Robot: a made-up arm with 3 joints. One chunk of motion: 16 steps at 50 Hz.
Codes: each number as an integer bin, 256 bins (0 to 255) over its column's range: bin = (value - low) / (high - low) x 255, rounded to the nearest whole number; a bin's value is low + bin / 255 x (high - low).
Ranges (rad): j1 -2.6..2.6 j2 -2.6..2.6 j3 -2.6..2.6
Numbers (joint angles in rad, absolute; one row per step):
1: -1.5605 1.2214 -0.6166
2: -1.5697 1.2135 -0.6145
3: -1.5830 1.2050 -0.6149
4: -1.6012 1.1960 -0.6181
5: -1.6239 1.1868 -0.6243
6: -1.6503 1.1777 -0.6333
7: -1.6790 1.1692 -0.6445
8: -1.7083 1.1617 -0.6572
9: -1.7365 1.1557 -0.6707
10: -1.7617 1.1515 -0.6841
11: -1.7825 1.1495 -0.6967
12: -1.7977 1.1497 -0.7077
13: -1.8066 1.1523 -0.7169
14: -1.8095 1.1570 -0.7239
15: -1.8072 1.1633 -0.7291
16: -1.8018 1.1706 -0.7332
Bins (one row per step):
1: 51 187 97
2: 51 187 97
3: 50 187 97
4: 49 186 97
5: 48 186 97
6: 47 185 96
7: 45 185 96
8: 44 184 95
9: 42 184 95
10: 41 184 94
11: 40 184 93
12: 39 184 93
13: 39 184 92
14: 39 184 92
15: 39 185 92
16: 39 185 92

